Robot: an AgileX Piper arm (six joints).
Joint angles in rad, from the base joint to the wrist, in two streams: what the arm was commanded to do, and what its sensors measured. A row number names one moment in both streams.
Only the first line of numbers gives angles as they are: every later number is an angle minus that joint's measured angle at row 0.
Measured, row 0:
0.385 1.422 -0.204 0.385 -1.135 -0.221
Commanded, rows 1 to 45:
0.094 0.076 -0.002 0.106 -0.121 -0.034
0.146 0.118 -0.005 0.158 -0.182 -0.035
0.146 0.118 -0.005 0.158 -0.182 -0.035
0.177 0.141 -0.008 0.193 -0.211 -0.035
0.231 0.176 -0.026 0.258 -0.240 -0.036
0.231 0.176 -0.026 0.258 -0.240 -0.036
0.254 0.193 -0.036 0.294 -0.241 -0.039
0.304 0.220 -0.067 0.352 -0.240 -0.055
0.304 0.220 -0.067 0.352 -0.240 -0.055
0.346 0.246 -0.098 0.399 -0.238 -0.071
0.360 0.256 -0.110 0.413 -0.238 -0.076
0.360 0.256 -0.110 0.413 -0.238 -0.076
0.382 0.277 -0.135 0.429 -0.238 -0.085
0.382 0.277 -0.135 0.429 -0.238 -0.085
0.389 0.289 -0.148 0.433 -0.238 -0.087
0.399 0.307 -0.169 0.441 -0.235 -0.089
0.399 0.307 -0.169 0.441 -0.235 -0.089
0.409 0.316 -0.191 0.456 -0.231 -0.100
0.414 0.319 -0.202 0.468 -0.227 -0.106
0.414 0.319 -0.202 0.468 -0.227 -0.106
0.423 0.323 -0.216 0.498 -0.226 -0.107
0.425 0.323 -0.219 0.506 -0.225 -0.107
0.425 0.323 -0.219 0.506 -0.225 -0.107
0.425 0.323 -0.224 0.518 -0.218 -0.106
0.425 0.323 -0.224 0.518 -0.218 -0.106
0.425 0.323 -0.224 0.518 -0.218 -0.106
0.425 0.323 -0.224 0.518 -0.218 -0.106
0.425 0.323 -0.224 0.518 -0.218 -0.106
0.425 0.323 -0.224 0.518 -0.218 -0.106
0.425 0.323 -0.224 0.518 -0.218 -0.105
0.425 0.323 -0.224 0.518 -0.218 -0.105
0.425 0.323 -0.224 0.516 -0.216 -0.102
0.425 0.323 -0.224 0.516 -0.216 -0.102
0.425 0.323 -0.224 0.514 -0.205 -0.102
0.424 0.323 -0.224 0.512 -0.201 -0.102
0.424 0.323 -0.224 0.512 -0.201 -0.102
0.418 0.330 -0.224 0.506 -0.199 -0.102
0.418 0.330 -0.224 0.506 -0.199 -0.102
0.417 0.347 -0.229 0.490 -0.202 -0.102
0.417 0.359 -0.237 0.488 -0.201 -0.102
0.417 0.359 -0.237 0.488 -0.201 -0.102
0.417 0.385 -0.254 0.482 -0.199 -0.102
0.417 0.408 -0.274 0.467 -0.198 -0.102
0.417 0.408 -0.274 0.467 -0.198 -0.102
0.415 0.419 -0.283 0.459 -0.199 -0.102
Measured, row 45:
0.423 0.396 -0.255 0.492 -0.076 -0.089
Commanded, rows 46 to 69:
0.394 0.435 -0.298 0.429 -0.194 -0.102
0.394 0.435 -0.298 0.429 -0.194 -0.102
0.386 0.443 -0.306 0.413 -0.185 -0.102
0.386 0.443 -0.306 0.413 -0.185 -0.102
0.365 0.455 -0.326 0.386 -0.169 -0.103
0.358 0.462 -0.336 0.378 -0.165 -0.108
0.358 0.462 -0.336 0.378 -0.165 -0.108
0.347 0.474 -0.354 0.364 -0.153 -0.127
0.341 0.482 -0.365 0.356 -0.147 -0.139
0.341 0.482 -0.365 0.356 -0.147 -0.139
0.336 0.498 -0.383 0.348 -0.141 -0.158
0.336 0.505 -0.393 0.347 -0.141 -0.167
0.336 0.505 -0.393 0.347 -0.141 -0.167
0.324 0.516 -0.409 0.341 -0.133 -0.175
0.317 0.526 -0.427 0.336 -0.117 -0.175
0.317 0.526 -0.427 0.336 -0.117 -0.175
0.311 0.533 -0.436 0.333 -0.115 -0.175
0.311 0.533 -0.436 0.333 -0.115 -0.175
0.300 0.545 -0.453 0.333 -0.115 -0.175
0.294 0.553 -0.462 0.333 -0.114 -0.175
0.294 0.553 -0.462 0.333 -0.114 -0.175
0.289 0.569 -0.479 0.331 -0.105 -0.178
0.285 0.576 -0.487 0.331 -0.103 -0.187
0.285 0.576 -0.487 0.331 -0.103 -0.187
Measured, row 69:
0.292 0.569 -0.472 0.344 -0.076 -0.167
